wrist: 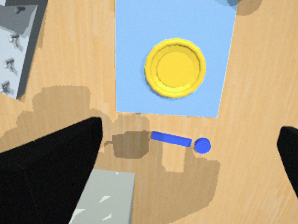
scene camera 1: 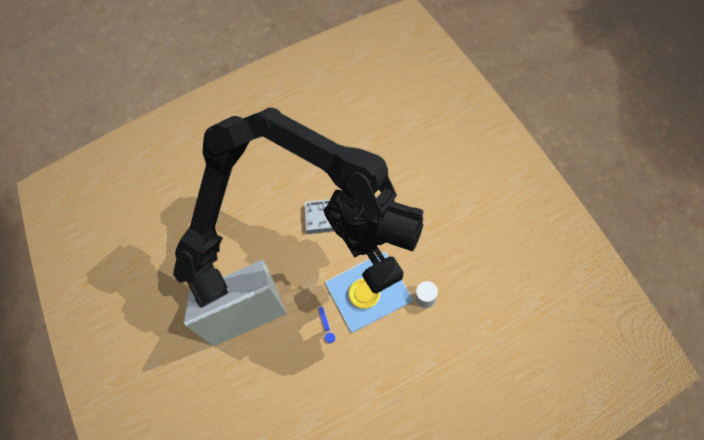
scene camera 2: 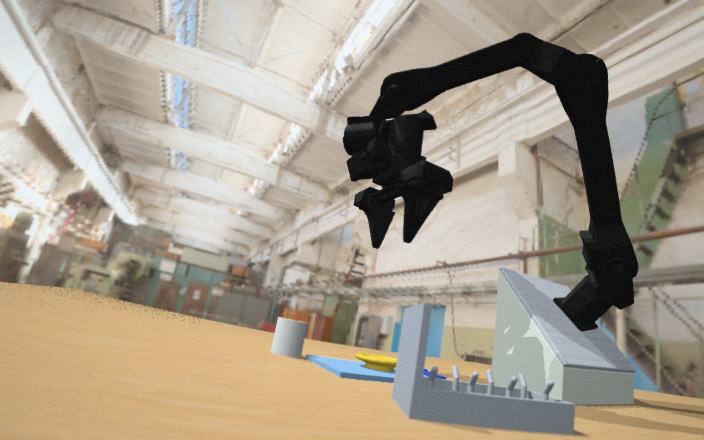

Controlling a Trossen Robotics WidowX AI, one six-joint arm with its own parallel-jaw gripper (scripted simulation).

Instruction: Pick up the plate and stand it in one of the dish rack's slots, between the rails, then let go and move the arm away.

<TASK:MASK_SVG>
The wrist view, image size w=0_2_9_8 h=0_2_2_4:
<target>my gripper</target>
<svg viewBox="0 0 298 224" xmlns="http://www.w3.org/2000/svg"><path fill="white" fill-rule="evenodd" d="M282 127L278 133L277 149L279 155L281 155L282 165L286 169L286 176L289 177L290 184L293 186L293 190L298 198L298 128ZM101 117L89 117L89 119L78 121L78 123L69 125L67 128L53 132L51 135L41 136L35 141L32 140L27 144L21 145L21 147L11 148L9 151L0 153L0 224L69 224L71 222L72 214L78 204L78 198L81 197L82 190L88 184L90 172L92 172L93 165L97 160L98 151L100 151L102 137L104 137Z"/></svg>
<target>yellow plate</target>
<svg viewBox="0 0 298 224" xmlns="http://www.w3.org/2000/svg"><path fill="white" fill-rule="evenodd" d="M172 37L172 39L165 39L161 43L154 45L152 51L146 56L144 72L146 81L148 81L154 91L162 96L181 97L196 91L197 87L200 87L202 81L204 81L206 59L198 45L190 43L188 40L174 39Z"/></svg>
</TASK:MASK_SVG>
